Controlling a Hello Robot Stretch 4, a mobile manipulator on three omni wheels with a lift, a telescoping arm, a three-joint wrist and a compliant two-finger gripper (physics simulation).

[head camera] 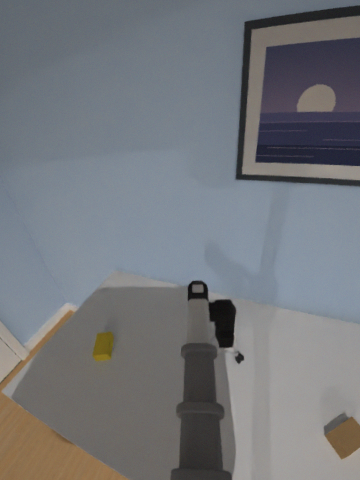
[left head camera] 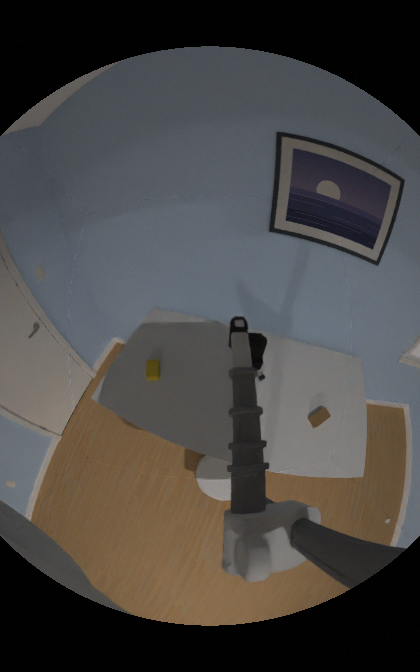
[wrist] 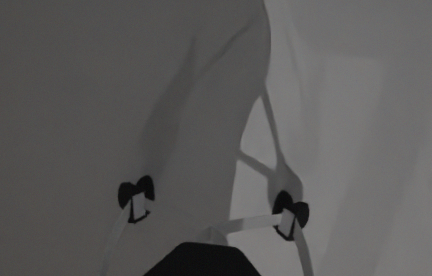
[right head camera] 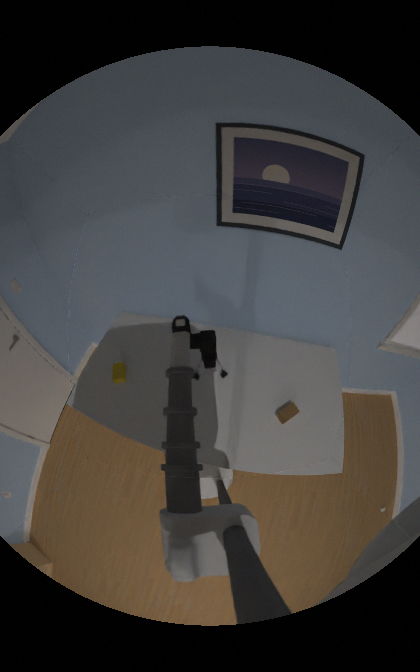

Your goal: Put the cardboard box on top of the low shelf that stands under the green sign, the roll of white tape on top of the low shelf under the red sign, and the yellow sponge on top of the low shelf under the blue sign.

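Places are measured from the robot's base along level axes (x back, y right, z up), in millimetres.
Pixels of known places: gripper, fingertip midpoint: [head camera: 221, 360] [wrist: 213, 198].
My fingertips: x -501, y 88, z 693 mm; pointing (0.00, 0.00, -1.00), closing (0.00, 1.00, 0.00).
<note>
Behind a point stands the place of what it marks.
The yellow sponge [head camera: 103, 346] {x -523, y -395, z 738 mm} [left head camera: 153, 370] [right head camera: 119, 373] lies on the left part of the white table [head camera: 150, 425] {x -283, y -162, z 693 mm} [left head camera: 340, 450] [right head camera: 310, 450], in shadow. The brown cardboard box [head camera: 345, 437] {x -250, y 414, z 743 mm} [left head camera: 319, 417] [right head camera: 287, 412] lies on the right part, turned at an angle. My gripper [right head camera: 210, 375] [wrist: 213, 198] {x -502, y 88, z 693 mm} is open and empty above the table, between sponge and box. In the wrist view its fingertips stand well apart over the table top, with their shadows on it. I cannot make out the white tape. The low shelves and the signs do not show.
A framed picture [head camera: 307, 100] {x -799, y 337, z 1547 mm} [left head camera: 336, 197] [right head camera: 287, 185] hangs on the blue wall behind the table. A white door [left head camera: 30, 365] [right head camera: 30, 385] is at the left. A white round thing [left head camera: 215, 482] is at the table's front edge. Wooden floor [left head camera: 150, 525] [right head camera: 115, 515] lies in front.
</note>
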